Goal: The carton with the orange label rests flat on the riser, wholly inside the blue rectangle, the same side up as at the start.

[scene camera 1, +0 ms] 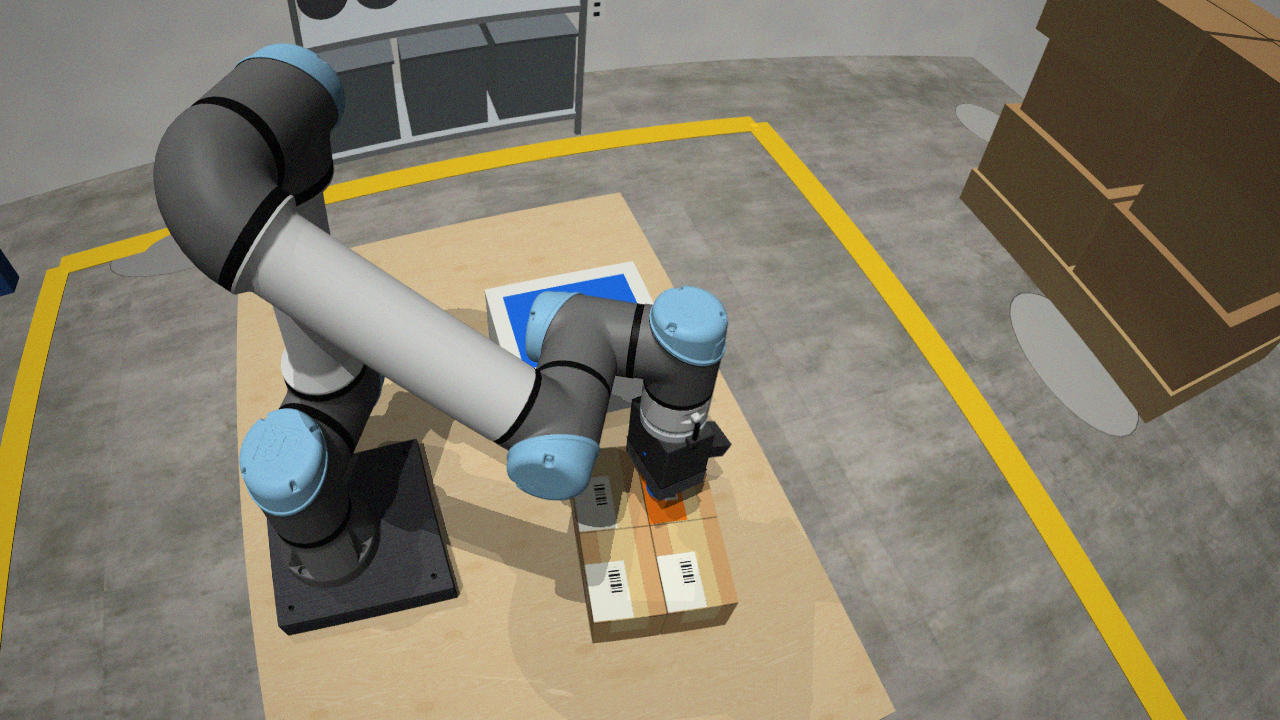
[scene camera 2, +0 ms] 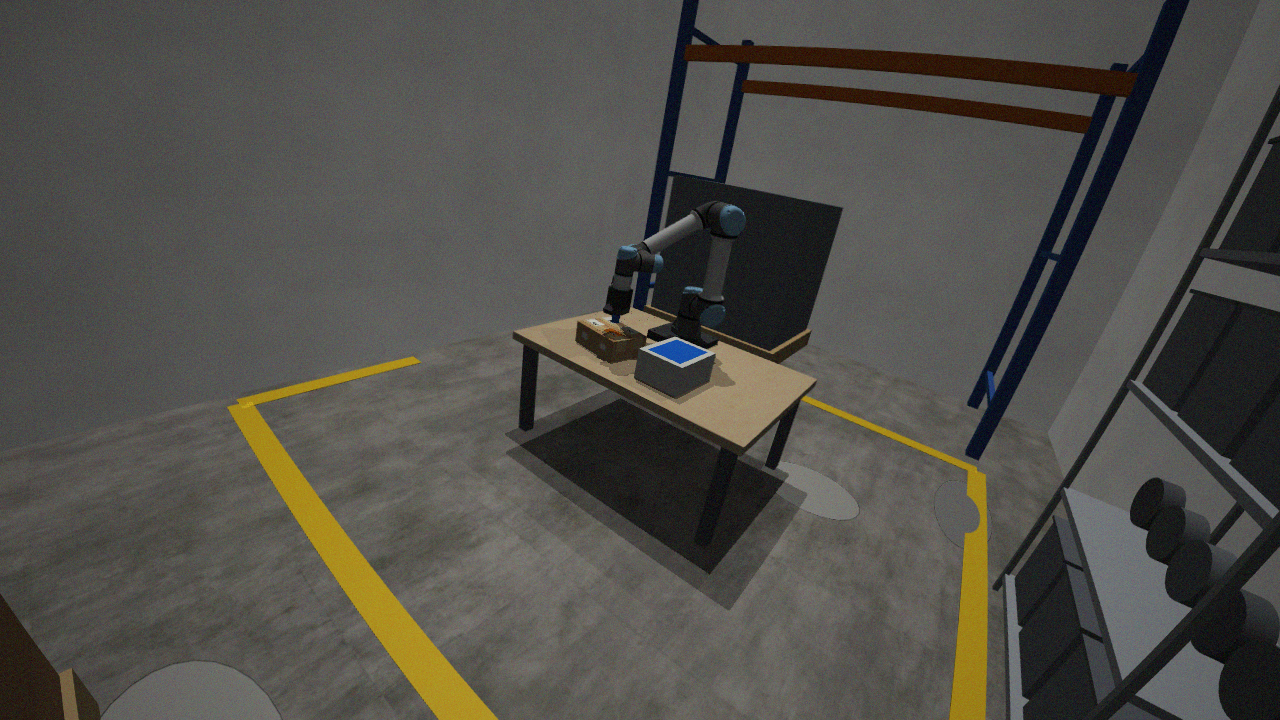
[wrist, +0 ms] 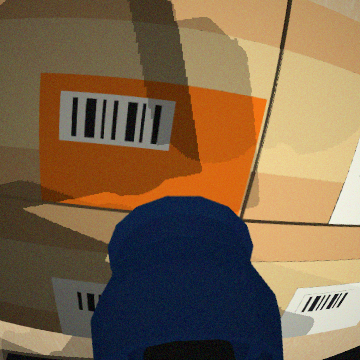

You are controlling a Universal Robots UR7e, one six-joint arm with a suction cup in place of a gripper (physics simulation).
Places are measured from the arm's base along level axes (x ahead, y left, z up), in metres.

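Pixels of known places: end effector, tool point: [scene camera 2: 615, 321] [wrist: 180, 259]; arm's base, origin of the base link: [scene camera 1: 329, 540] [scene camera 2: 685, 332].
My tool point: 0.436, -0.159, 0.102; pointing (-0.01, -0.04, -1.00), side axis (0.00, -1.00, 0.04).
Ahead of a thing's pixels: the offset from my tool point to its middle, as dx, dy, dz. "spot": to the spot under its first point. Level surfaces: height alone.
The carton with the orange label @[spot: +0.007, -0.015, -0.045] [scene camera 1: 666, 510] [wrist: 107, 164] [scene camera 2: 610, 329] lies flat on the table in a tight block of cartons, at the block's back right corner in scene camera 1. My suction cup [scene camera 1: 665, 492] [wrist: 182, 271] [scene camera 2: 613, 315] points straight down, close over this carton's top by the edge of the orange label. It holds nothing; whether it touches the carton I cannot tell. The riser @[+0.035, +0.318, -0.076] [scene camera 1: 573, 276] [scene camera 2: 666, 376] stands further back on the table, its blue rectangle @[+0.035, +0.318, -0.016] [scene camera 1: 586, 300] [scene camera 2: 677, 350] partly hidden by my arm.
Three other cartons share the block: two with white labels @[-0.089, -0.071, -0.090] [scene camera 1: 617, 582] @[-0.001, -0.100, -0.090] [scene camera 1: 693, 573] in front and one in shadow [scene camera 1: 595, 502] beside the orange one. The robot base [scene camera 1: 357, 537] stands to the left on the wooden table @[dz -0.136] [scene camera 1: 536, 662]. Large brown boxes [scene camera 1: 1155, 206] stand off the table.
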